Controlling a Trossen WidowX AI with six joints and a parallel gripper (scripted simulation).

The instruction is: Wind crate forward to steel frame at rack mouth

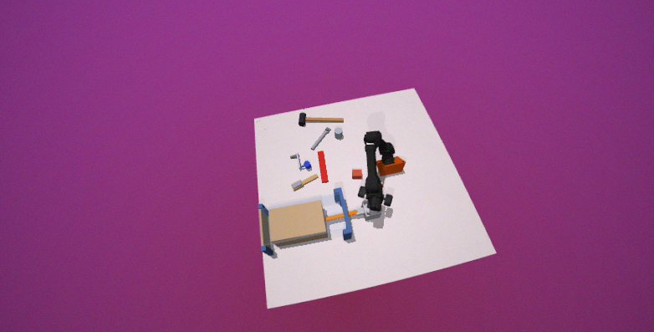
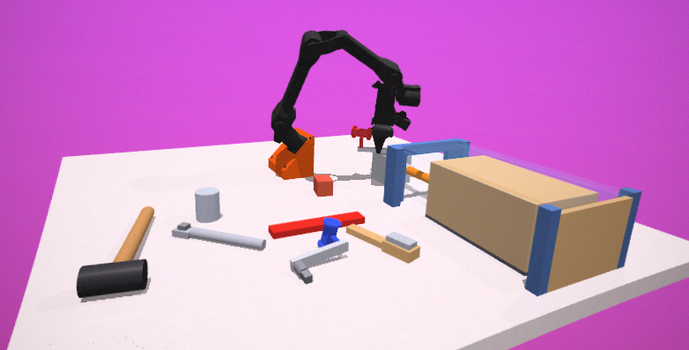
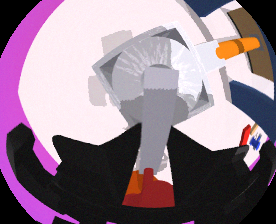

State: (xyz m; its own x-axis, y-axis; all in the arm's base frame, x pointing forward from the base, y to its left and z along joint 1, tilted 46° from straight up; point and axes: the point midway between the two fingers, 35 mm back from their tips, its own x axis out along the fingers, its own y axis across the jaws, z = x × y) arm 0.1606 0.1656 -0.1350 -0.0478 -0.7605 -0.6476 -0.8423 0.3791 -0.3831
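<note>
The red-knobbed crank is 20 mm above my gripper tip, 10 mm to the right of it and 10 mm behind it. From my gripper tip the other things lie so: red knob: 50 mm to the right, 50 mm above, 30 mm behind; red bar: 330 mm to the right, 240 mm ahead, 80 mm below; grey winch: 60 mm below, 30 mm to the left, 10 mm ahead.
</note>
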